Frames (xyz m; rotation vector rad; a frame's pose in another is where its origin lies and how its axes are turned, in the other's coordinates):
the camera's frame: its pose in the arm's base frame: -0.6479 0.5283 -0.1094 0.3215 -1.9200 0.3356
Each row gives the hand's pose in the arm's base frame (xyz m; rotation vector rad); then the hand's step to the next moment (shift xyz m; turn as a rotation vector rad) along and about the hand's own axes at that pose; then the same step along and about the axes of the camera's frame.
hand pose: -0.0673 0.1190 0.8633 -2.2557 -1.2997 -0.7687
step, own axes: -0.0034 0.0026 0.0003 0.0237 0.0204 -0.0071
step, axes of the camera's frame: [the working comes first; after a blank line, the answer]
step, axes of the arm's base frame: 0.0010 -0.0032 -0.0027 0.0258 0.0013 0.0190

-0.0026 -0.0031 0.0013 0.0084 -0.0100 -0.0293
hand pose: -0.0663 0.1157 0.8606 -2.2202 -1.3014 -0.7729
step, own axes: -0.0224 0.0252 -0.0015 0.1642 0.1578 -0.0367
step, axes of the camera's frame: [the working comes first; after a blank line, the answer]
step, axes of the arm's base frame: 0.0131 -0.0265 -0.0162 0.1963 0.0095 0.1207

-0.0181 -0.0281 0.0047 0.0418 -0.0749 -0.2141
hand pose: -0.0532 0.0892 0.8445 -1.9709 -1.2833 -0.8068
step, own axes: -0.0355 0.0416 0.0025 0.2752 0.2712 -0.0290
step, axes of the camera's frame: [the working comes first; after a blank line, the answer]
step, axes of the arm's base frame: 0.0273 -0.0302 -0.0366 0.3401 0.0392 0.1814

-0.0419 -0.0352 0.0011 0.0452 -0.1065 -0.3698
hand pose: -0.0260 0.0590 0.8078 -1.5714 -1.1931 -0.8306
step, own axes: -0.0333 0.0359 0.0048 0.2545 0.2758 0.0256
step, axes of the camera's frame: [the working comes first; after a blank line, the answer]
step, axes of the arm's base frame: 0.0245 -0.0077 -0.0419 0.3368 0.0846 0.1445

-0.0473 -0.0130 -0.0032 0.0091 -0.0604 -0.3712
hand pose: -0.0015 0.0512 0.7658 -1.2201 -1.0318 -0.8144
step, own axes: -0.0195 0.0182 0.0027 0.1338 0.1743 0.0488
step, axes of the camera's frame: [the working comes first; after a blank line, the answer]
step, axes of the arm's base frame: 0.0095 0.0053 -0.0245 0.1976 0.0846 0.0670

-0.0266 0.0033 -0.0015 -0.0135 -0.0018 -0.2247
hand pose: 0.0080 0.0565 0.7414 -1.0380 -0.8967 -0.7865
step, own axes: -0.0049 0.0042 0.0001 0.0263 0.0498 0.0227
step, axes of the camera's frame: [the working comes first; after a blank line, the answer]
step, axes of the arm's base frame: 0.0016 0.0020 -0.0059 0.0493 0.0338 0.0105

-0.0062 0.0017 0.0000 -0.0099 0.0118 -0.0587
